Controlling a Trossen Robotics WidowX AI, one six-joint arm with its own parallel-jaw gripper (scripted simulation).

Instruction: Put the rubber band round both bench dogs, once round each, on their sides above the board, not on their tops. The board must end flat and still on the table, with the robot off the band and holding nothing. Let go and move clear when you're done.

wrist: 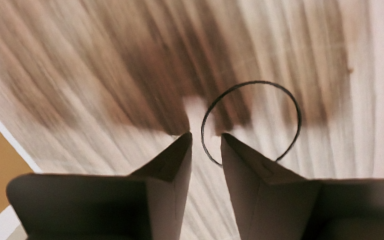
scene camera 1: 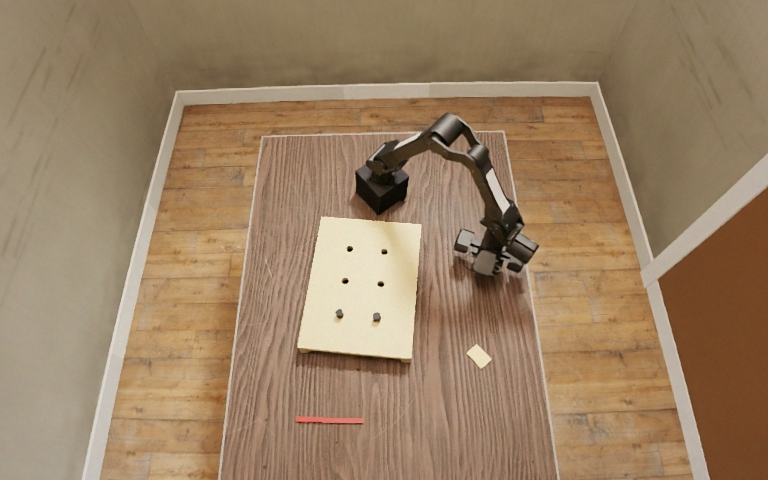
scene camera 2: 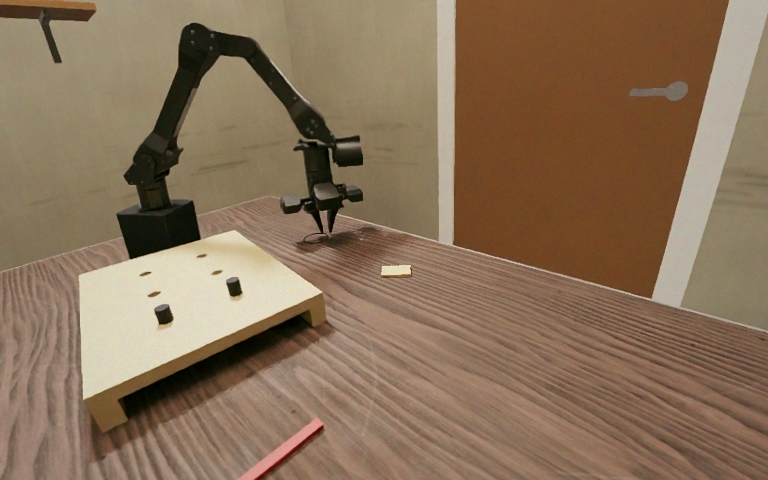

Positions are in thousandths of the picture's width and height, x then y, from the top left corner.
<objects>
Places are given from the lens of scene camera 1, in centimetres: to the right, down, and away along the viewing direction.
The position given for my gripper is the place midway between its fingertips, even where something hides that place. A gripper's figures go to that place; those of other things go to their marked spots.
my gripper (scene camera 1: 631,549): 28, 7, 133
pale board (scene camera 1: 486,670): -3, 21, 121
</objects>
